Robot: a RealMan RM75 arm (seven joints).
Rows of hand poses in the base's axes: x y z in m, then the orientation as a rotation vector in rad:
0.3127 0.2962 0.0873 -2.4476 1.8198 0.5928
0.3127 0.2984 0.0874 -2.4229 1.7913 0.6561
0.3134 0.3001 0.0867 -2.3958 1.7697 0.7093
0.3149 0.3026 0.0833 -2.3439 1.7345 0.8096
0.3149 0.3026 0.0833 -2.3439 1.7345 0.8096
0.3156 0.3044 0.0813 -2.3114 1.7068 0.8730
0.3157 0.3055 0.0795 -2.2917 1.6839 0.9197
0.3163 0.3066 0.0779 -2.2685 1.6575 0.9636
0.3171 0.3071 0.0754 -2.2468 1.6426 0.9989
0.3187 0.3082 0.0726 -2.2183 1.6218 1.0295
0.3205 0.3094 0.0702 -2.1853 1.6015 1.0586
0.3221 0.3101 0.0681 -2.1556 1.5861 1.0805
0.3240 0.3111 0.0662 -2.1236 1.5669 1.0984
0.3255 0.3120 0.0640 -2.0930 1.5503 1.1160
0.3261 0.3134 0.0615 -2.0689 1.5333 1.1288
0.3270 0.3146 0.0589 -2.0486 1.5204 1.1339
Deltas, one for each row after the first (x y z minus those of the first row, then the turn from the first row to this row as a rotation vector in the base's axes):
0.0000 0.0022 0.0001 0.0460 0.0216 0.0015
0.0007 0.0039 -0.0006 0.0866 0.0396 -0.0013
0.0022 0.0064 -0.0040 0.1589 0.0780 -0.0085
0.0022 0.0064 -0.0040 0.1589 0.0780 -0.0085
0.0029 0.0082 -0.0060 0.2064 0.1026 -0.0103
0.0030 0.0093 -0.0078 0.2395 0.1220 -0.0080
0.0036 0.0104 -0.0094 0.2761 0.1383 -0.0061
0.0044 0.0109 -0.0119 0.3034 0.1531 -0.0088
0.0060 0.0120 -0.0147 0.3378 0.1617 -0.0128
0.0078 0.0132 -0.0171 0.3746 0.1688 -0.0194
0.0094 0.0139 -0.0192 0.4053 0.1733 -0.0270
0.0113 0.0149 -0.0211 0.4394 0.1738 -0.0344
0.0128 0.0158 -0.0233 0.4709 0.1755 -0.0423
0.0134 0.0172 -0.0258 0.4980 0.1752 -0.0468
0.0143 0.0184 -0.0284 0.5195 0.1712 -0.0517

